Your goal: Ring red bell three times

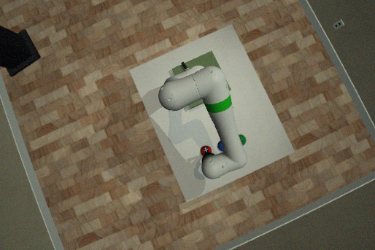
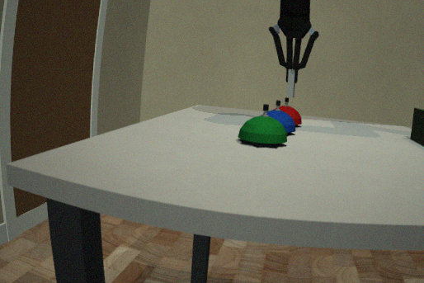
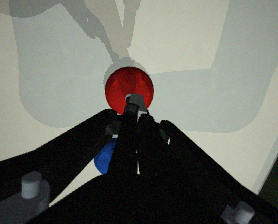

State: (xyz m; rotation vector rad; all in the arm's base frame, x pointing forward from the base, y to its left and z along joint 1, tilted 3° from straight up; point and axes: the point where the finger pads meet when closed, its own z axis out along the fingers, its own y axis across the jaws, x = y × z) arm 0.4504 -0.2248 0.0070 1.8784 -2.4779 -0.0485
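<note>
Right now my hand is 6 cm above the red bell and 1 cm short of it. Round my hand: blue bell 13 cm to the left, 6 cm below, 4 cm ahead; then green bell 26 cm to the left, 8 cm ahead, 6 cm below.
</note>
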